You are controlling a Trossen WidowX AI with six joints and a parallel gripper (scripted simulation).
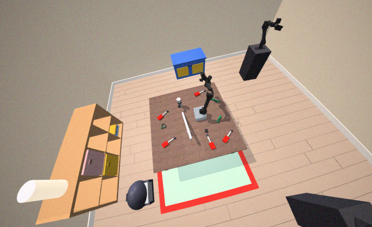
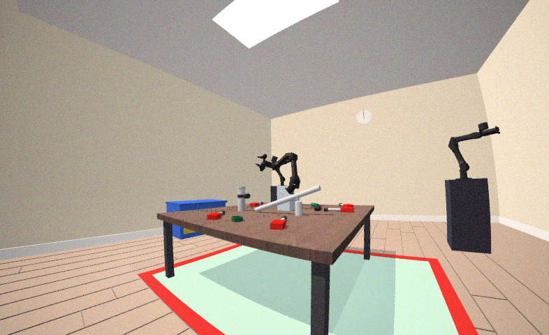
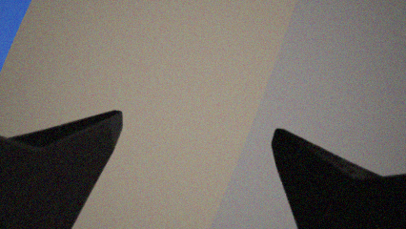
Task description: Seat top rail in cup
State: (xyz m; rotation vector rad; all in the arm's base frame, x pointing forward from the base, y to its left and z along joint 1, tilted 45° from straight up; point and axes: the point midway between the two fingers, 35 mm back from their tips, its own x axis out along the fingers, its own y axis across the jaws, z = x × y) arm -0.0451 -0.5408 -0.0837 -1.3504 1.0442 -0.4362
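My gripper tip is now 380 mm short of the dark brace band, 360 mm above it and 250 mm to the right of it. The rest, counted from my gripper tip: loop cap (730 mm to the left, 380 mm below, 300 mm ahead).
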